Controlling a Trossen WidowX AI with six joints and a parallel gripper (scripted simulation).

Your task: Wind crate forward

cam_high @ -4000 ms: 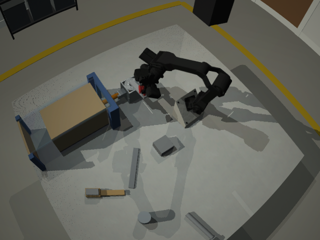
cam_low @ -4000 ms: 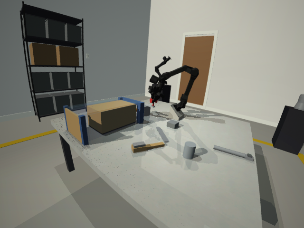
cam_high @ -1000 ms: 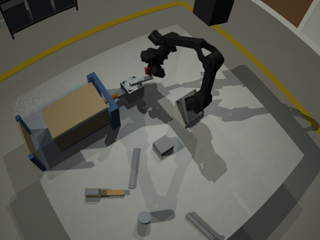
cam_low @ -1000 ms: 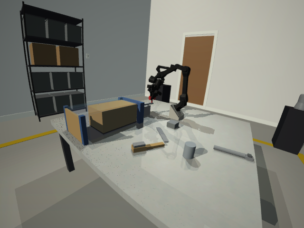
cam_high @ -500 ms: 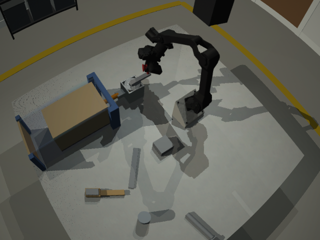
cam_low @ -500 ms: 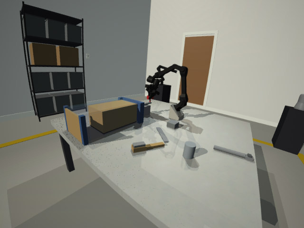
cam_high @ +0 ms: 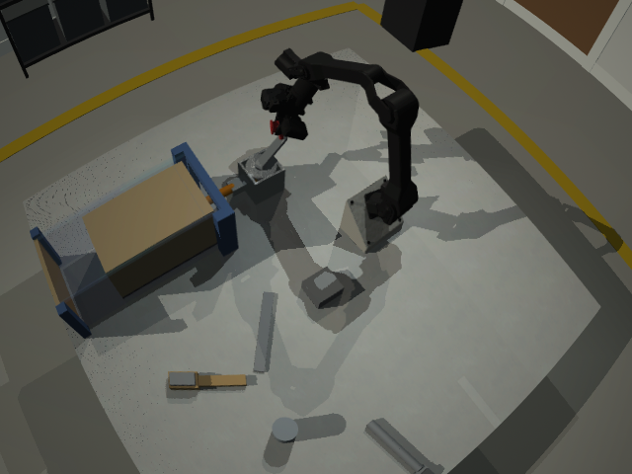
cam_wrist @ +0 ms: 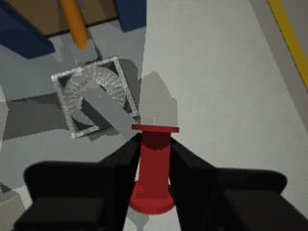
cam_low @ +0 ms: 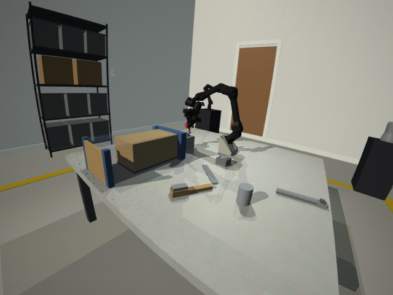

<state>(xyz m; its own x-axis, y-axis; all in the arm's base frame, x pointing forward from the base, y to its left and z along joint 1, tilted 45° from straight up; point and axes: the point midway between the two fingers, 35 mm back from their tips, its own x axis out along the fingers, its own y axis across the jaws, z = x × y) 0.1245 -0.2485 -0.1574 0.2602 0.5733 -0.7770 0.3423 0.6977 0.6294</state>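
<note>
Right now the grey winch is 100 mm below my gripper tip, 60 mm ahead of it and 50 mm to the left of it. Also, from my gripper tip: red knob: 20 mm behind, 10 mm to the left; then blue frame: 230 mm ahead, 70 mm to the left, 20 mm below; then winch handle: 30 mm below, 20 mm to the left, 20 mm ahead.
</note>
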